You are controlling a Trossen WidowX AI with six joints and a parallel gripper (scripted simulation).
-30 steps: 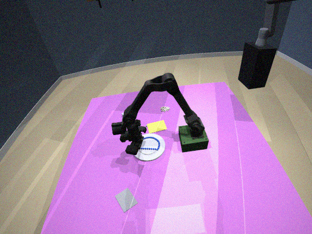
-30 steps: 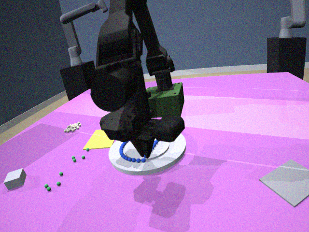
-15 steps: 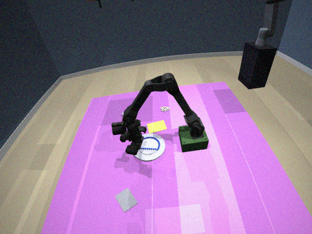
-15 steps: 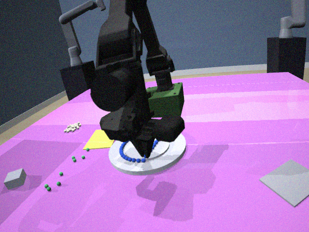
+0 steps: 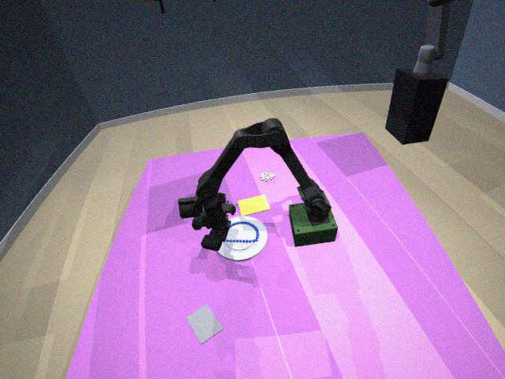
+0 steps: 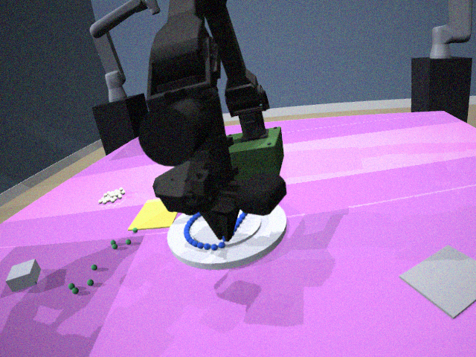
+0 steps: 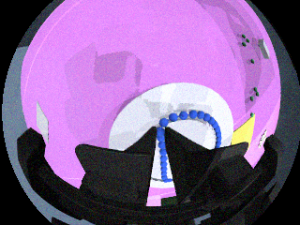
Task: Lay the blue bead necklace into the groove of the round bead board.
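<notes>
The round white bead board is 60 mm behind my gripper tip, 10 mm to the right of it and 10 mm below it. Round my gripper tip: yellow sheet 130 mm behind, 170 mm to the right, 20 mm below; then grey tile 80 mm ahead, 290 mm to the left, 20 mm below; then cube 90 mm ahead, 340 mm to the right, 10 mm below.
</notes>
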